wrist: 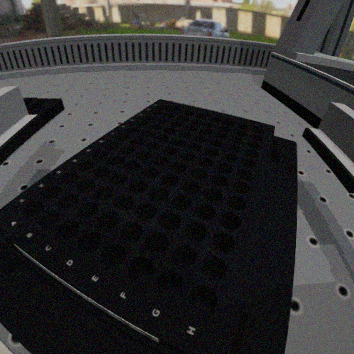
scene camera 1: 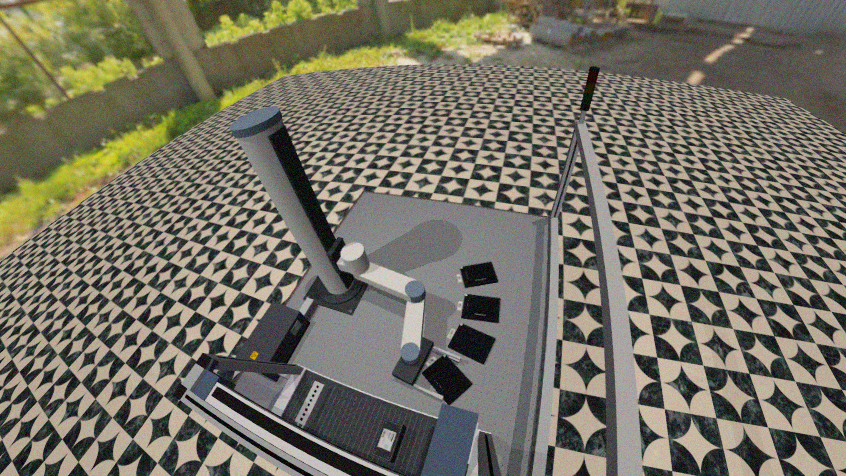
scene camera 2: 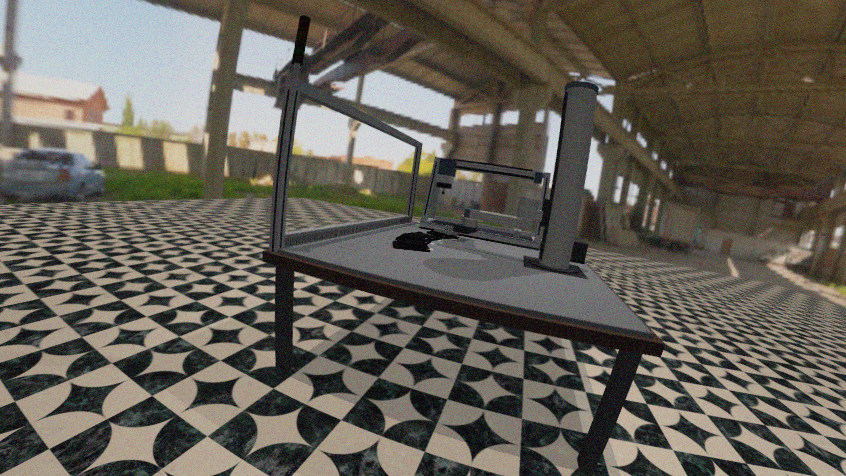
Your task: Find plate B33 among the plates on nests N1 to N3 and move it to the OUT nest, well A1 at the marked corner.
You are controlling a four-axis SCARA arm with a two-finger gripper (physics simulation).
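Places are measured from the arm's base along level axes (x left, y back, z up), in centimetres.
Pixels of known places: gripper, fingertip midpoint: (wrist: pixel 174 105) (scene camera 1: pixel 452 378) (scene camera 2: pixel 439 228); arm's base, link origin: (scene camera 1: pixel 341 284) (scene camera 2: pixel 552 268).
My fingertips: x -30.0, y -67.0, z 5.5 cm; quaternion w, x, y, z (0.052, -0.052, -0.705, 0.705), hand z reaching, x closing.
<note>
Ahead of a thing's pixels: the offset from my fingertips to its middle. "spot": to the spot under its first point.
A black plate {dx +0.2, dy +2.2, dz -2.3 cm} (scene camera 1: pixel 447 380) (wrist: pixel 150 185) with rows of wells lies on a black nest {spot: dx -7.0, dy +0.9, dz -3.0 cm} (wrist: pixel 287 160) at the front of the arc. Letters A to H run along its near edge in the wrist view. My gripper (scene camera 1: pixel 450 378) (wrist: pixel 174 105) is open, with one finger on each side of this plate and a gap to both. More black plates or nests, the second {dx +17.3, dy -3.8, dz -3.3 cm} (scene camera 1: pixel 472 343), the third {dx +34.5, dy -4.4, dz -2.3 cm} (scene camera 1: pixel 480 307) and the farthest {dx +52.3, dy +0.3, dz -2.3 cm} (scene camera 1: pixel 479 274), lie along the arc with small white tags beside them. Plate numbers and nest names are not readable, so I cannot tell which is B33 or OUT.
The arm's column (scene camera 1: pixel 289 207) (scene camera 2: pixel 570 177) stands at the deck's side. A dark box {spot: dx -9.0, dy +76.7, dz +7.3 cm} (scene camera 1: pixel 272 334) with a yellow label is near it. A framed machine with a dark ribbed bed (scene camera 1: pixel 349 408) stands at the front. A frame post {dx +100.5, dy -35.4, dz +23.5 cm} (scene camera 2: pixel 285 171) and low slotted wall (wrist: pixel 140 52) border the deck.
</note>
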